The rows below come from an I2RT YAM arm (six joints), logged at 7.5 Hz.
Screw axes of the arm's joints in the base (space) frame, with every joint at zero. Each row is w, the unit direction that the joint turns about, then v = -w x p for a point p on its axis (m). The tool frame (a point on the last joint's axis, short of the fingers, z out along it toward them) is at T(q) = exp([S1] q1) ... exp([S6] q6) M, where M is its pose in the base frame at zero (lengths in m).
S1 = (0, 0, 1, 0, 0, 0)
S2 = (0, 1, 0, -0.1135, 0, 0.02)
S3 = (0, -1, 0, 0.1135, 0, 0.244)
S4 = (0, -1, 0, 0.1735, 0, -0.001)
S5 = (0, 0, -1, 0, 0.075, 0)
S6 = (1, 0, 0, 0, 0.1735, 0)
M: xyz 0.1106 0 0.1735 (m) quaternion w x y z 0.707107 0 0.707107 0
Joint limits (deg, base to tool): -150..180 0..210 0..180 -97..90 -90..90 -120..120
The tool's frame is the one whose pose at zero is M.
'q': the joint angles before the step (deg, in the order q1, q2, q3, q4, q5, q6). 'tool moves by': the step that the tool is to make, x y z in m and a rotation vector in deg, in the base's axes. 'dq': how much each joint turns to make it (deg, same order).
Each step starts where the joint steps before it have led.
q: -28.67, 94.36, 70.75, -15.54, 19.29, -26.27
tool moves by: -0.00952, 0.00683, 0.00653, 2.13, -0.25, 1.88
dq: -0.03, -2.64, -0.90, -2.64, -2.74, 0.33
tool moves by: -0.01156, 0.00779, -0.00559, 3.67, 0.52, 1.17
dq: -0.08, -2.33, -2.72, -2.21, -2.90, 1.46
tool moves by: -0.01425, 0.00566, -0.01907, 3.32, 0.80, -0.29
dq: -0.53, -1.97, -5.43, 0.78, -1.92, 1.68
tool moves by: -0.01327, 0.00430, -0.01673, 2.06, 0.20, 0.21
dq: -0.70, -1.84, -5.20, 2.06, -1.85, 0.53
